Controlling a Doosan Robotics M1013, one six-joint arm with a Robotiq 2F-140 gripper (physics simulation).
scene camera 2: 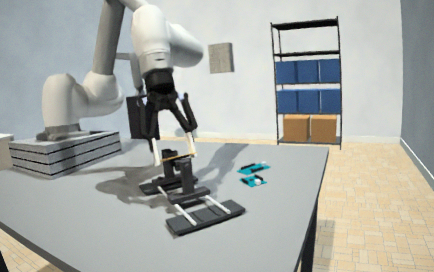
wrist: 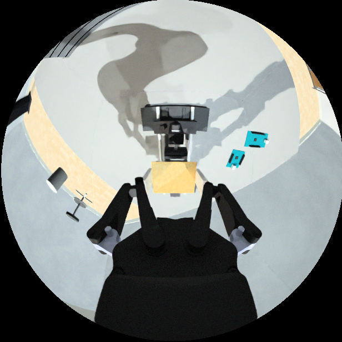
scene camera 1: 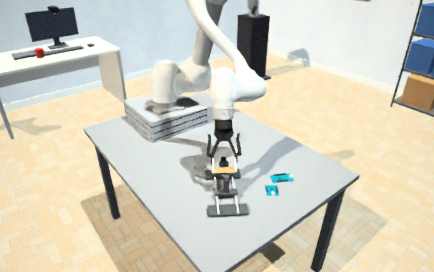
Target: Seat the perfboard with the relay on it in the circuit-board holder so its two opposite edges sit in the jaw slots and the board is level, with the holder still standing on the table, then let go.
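Frame: origin at the arm's base, x ahead, y left, z up, level; millimetres.
Seen in the pictures: gripper, fingertip midpoint: (scene camera 2: 176, 161) (scene camera 1: 224, 171); arm's base at its link origin: (scene camera 2: 63, 137) (scene camera 1: 165, 107).
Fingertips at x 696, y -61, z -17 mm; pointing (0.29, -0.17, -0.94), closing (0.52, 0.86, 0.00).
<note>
Pixels of each thing's top centre, then the offset from my fingertips to it. Level surfaces: height alone.
- tan perfboard at its top centre: (scene camera 2: 175, 152) (scene camera 1: 224, 168) dx +4, dy -3, dz +23 mm
- dark holder at its top centre: (scene camera 2: 179, 157) (scene camera 1: 225, 171) dx +18, dy -7, dz +13 mm
- grey table at its surface level: dz -104 mm
The tan perfboard (scene camera 1: 224, 170) (scene camera 2: 176, 157) (wrist: 174, 177) is held by two opposite edges between the pale fingertips of my gripper (scene camera 1: 225, 168) (scene camera 2: 175, 158) (wrist: 173, 174), which is shut on it. It looks near level. The relay cannot be made out. The dark holder (scene camera 1: 227, 210) (scene camera 2: 206, 218) (wrist: 200, 120) stands on the table, two upright jaws on white rods between foot bars. In scene camera 2 the board is near the height of the jaw tops, the back jaw rising behind it and the front jaw before it. Whether its edges are in the slots cannot be told.
Two teal circuit boards (scene camera 1: 282, 178) (scene camera 1: 271, 190) (scene camera 2: 253, 168) (wrist: 256, 139) lie on the grey table (scene camera 1: 150, 165) (scene camera 2: 280, 210), right of the holder. The arm's layered grey base block (scene camera 1: 167, 125) (scene camera 2: 65, 152) stands at the back left.
</note>
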